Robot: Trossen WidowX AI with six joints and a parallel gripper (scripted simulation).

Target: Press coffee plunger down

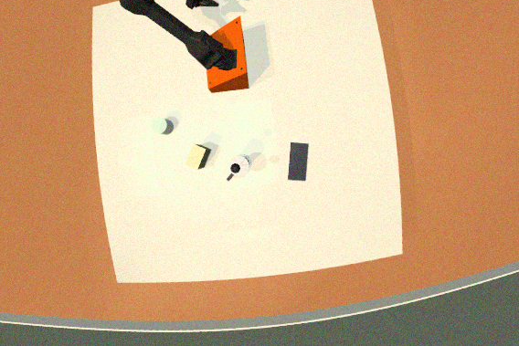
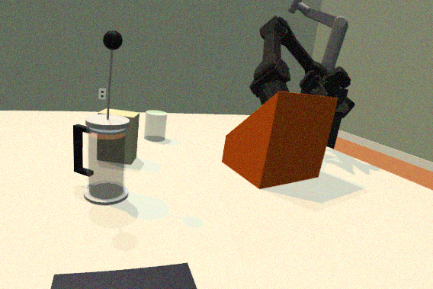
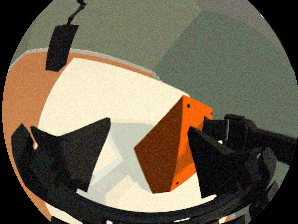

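Now: the pale green cylinder 45 cm ahead of my gripper tip, 24 cm to the right of it and 15 cm below it. Also, from my gripper tip: pale yellow box: 56 cm ahead, 13 cm below, 9 cm to the right; glass coffee press: 60 cm ahead, 6 cm to the left, 6 cm below.
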